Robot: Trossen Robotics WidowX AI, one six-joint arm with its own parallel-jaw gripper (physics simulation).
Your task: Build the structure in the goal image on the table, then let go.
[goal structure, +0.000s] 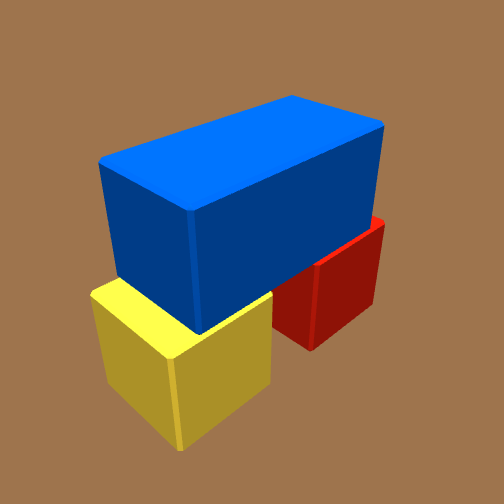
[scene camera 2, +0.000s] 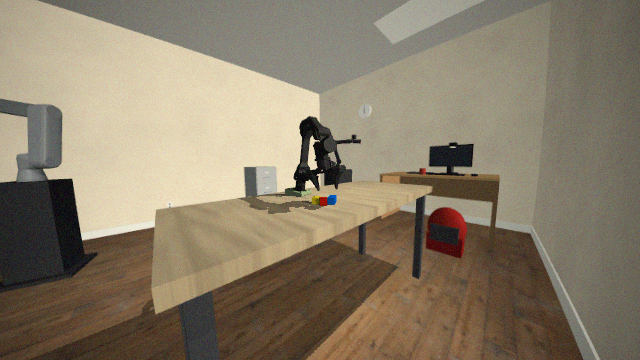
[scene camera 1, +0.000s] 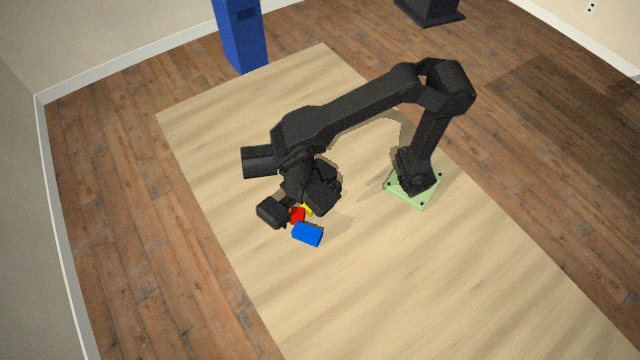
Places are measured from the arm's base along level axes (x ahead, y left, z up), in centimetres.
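Pixels of known places: gripper, fingertip midpoint: (scene camera 2: 327,190) (scene camera 1: 298,215); arm's base, link origin: (scene camera 2: 299,189) (scene camera 1: 414,182).
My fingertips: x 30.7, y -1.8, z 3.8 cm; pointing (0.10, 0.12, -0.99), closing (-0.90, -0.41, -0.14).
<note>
Ahead of a thing's pixels: the offset from my fingertips to its middle. Level surfaces: height alone.
A blue oblong block {dx -0.7, dy +3.0, dz -4.9 cm} (scene camera 1: 307,234) (scene camera 2: 332,200) lies on the table {dz -6.5 cm} (scene camera 1: 400,280) (scene camera 2: 225,240). A red block {dx -0.3, dy -2.1, dz -4.9 cm} (scene camera 1: 297,215) (scene camera 2: 323,201) is close beside it. A yellow block {dx -4.0, dy -3.5, dz -4.9 cm} (scene camera 1: 308,210) (scene camera 2: 315,200) is near the red one, partly hidden by a finger in scene camera 1. Whether the blocks touch is hard to tell. My gripper (scene camera 1: 299,217) (scene camera 2: 327,188) is open and empty, pointing down, with its fingers spread above the table near the red and yellow blocks. In scene camera 2 its fingertips are higher than the blocks.
The arm's green base plate (scene camera 1: 409,198) (scene camera 2: 298,192) stands at the table's far side in scene camera 2. A blue cabinet (scene camera 1: 243,40) stands past the table's end. A desk (scene camera 2: 450,187) and a red rounded object (scene camera 2: 446,220) are beyond the table.
</note>
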